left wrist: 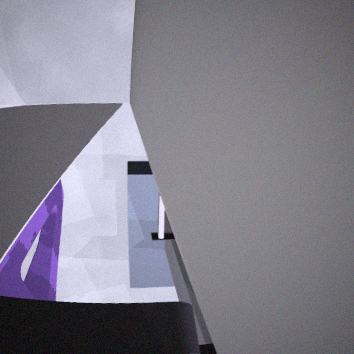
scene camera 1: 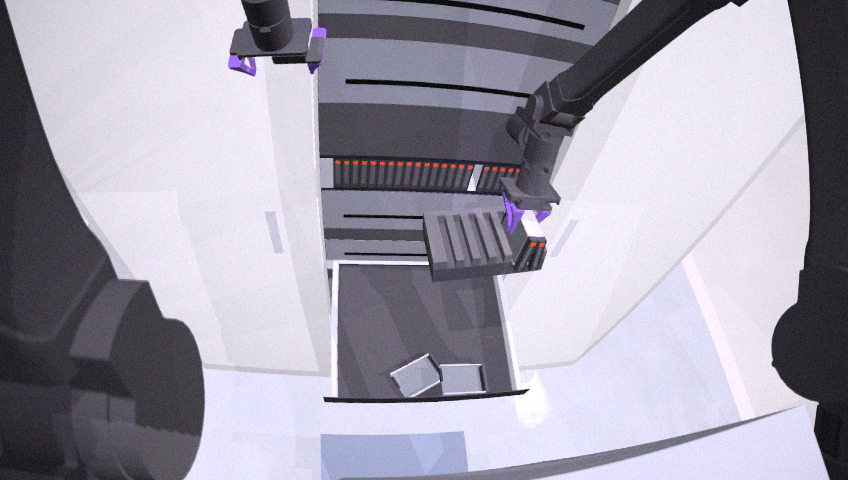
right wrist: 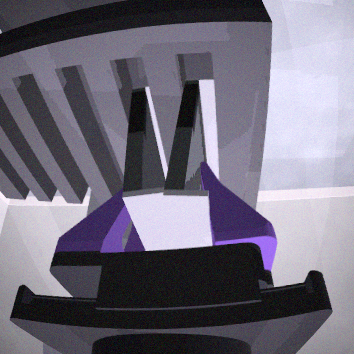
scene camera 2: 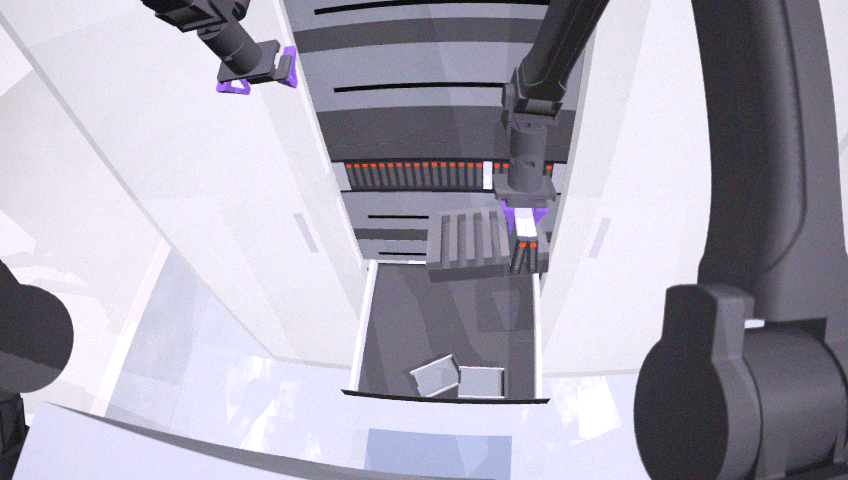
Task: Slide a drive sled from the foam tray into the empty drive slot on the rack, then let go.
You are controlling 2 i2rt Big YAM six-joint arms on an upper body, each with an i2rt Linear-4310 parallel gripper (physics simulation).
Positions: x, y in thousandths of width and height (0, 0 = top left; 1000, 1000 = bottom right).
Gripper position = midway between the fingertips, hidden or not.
Note:
My left gripper (scene camera 1: 334, 149) is open, with nothing in its grasp. Further things: my right gripper (scene camera 2: 611, 484), a ribbed foam tray (scene camera 1: 551, 507) and a dark shelf (scene camera 1: 458, 659).
The ribbed foam tray shows as well in the right wrist view (right wrist: 210, 210). My left gripper is seen too in the left wrist view (left wrist: 445, 518) and in scene camera 2 (scene camera 2: 321, 184). My right gripper also shows in scene camera 1 (scene camera 1: 610, 486) and in the right wrist view (right wrist: 493, 487).

